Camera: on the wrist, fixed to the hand. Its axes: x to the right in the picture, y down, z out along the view.
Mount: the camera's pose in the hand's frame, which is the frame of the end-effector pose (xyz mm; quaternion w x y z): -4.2 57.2 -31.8 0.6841 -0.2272 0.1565 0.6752
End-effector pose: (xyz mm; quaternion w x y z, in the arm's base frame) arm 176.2 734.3 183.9 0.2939 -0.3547 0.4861 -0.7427
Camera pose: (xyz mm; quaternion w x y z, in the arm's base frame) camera 158.0 733.6 120.9 0.5458 0.1350 0.7867 -0.2547
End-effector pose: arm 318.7 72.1 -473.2 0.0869 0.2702 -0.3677 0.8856
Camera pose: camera 288.9 53.6 -528.6 0.4196 0.2218 0.6216 -0.6232
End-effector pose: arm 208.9 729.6 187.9 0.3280 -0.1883 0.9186 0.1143
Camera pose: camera 170.0 771.8 219.7 0.0393 -0.3990 -0.7809 -0.4789
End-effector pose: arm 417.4 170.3 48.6 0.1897 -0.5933 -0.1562 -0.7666
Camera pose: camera 418.5 105.7 37.5 0.5370 -0.4345 0.4976 -0.5247
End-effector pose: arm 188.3 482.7 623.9 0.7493 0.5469 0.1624 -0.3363
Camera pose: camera 228.2 523.7 656.0 0.8385 0.3662 -0.0645 0.3983
